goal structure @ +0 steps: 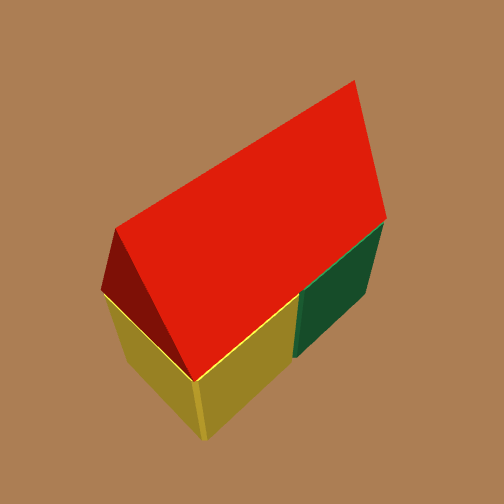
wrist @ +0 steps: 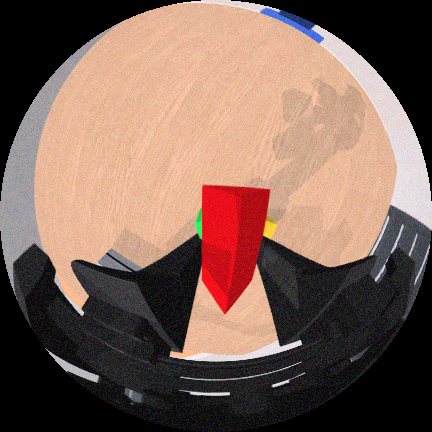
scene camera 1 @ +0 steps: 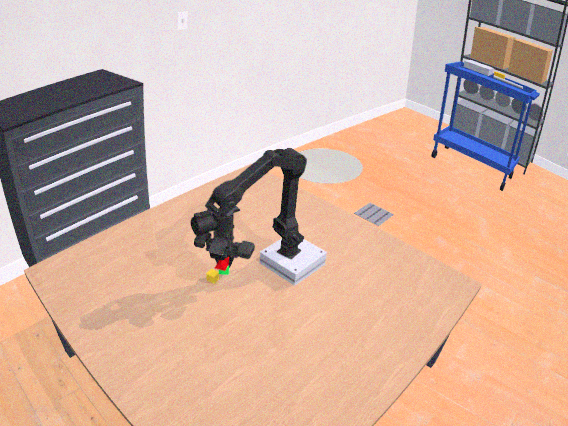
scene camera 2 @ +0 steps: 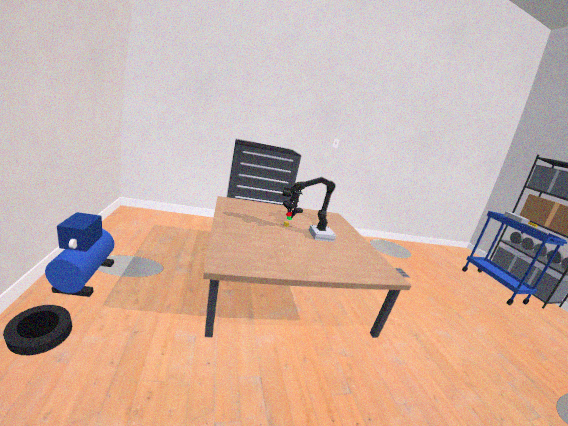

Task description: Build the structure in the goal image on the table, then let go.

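Pixels of known places: gripper, fingertip midpoint: point(wrist: 228, 239) point(scene camera 1: 224, 265) point(scene camera 2: 290, 216); arm's base, origin of the base link: point(scene camera 1: 289, 251) point(scene camera 2: 321, 229).
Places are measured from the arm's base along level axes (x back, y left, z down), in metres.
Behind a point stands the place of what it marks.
A red block point(scene camera 1: 223, 263) @(x -0.276, y -0.067, z -0.082 m) point(scene camera 2: 289, 214) @(x -0.273, y -0.065, z -0.077 m) point(wrist: 225, 225) @(x -0.276, y -0.069, z -0.086 m) stands upright between the fingers, with its pointed end toward the wrist camera. My gripper point(scene camera 1: 225, 259) @(x -0.254, y -0.085, z -0.050 m) point(wrist: 228, 239) @(x -0.254, y -0.085, z -0.050 m) is shut on it and points down over the table point(scene camera 1: 300, 350) @(x -0.325, y 0.271, z 0.055 m) point(scene camera 2: 300, 260) @(x -0.326, y 0.392, z 0.056 m). A green block point(scene camera 1: 225, 272) @(x -0.269, y -0.066, z -0.040 m) point(scene camera 2: 289, 218) @(x -0.266, y -0.064, z -0.044 m) point(wrist: 199, 225) @(x -0.262, y -0.061, z -0.063 m) shows below the red block in the scene views, partly hidden by it. A yellow block point(scene camera 1: 213, 276) @(x -0.256, y -0.133, z 0.024 m) point(scene camera 2: 286, 224) @(x -0.251, y -0.129, z 0.036 m) point(wrist: 270, 228) @(x -0.254, y -0.155, z 0.023 m) is beside the green one, to its left in scene view 1. Whether the red block touches either one is unclear.
The arm's pale square base point(scene camera 1: 293, 260) @(x -0.031, y 0.040, z 0.001 m) point(scene camera 2: 322, 232) @(x -0.019, y 0.062, z 0.000 m) stands on the table to the right of the blocks. A dark drawer cabinet point(scene camera 1: 85, 165) point(scene camera 2: 262, 172) stands behind the table. A blue cart point(scene camera 1: 477, 145) and a compressor point(scene camera 2: 80, 260) stand on the floor.
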